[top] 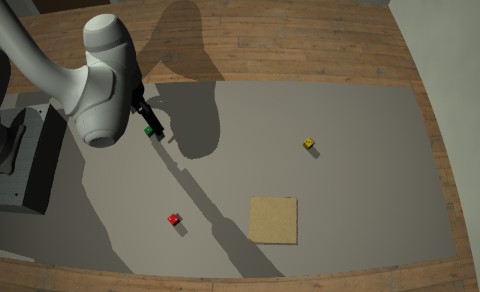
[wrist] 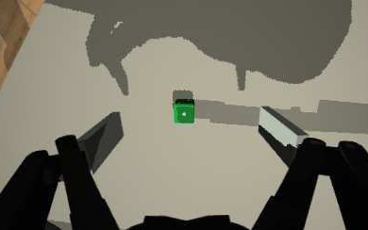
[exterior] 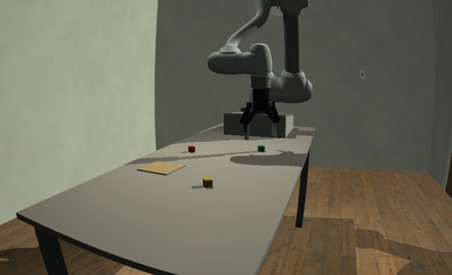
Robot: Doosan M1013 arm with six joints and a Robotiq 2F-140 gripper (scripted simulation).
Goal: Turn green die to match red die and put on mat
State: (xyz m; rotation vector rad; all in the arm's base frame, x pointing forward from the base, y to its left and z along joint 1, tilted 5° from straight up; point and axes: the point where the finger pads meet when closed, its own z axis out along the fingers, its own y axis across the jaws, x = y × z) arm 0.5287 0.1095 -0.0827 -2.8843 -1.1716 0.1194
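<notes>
Right now my hand is 6 cm above the green die and 1 cm past it. Also, from my hand: tan mat (39 cm ahead, 30 cm to the right, 7 cm below); then red die (30 cm to the right, 10 cm ahead, 6 cm below); then yellow die (52 cm ahead, 6 cm to the right, 6 cm below).
</notes>
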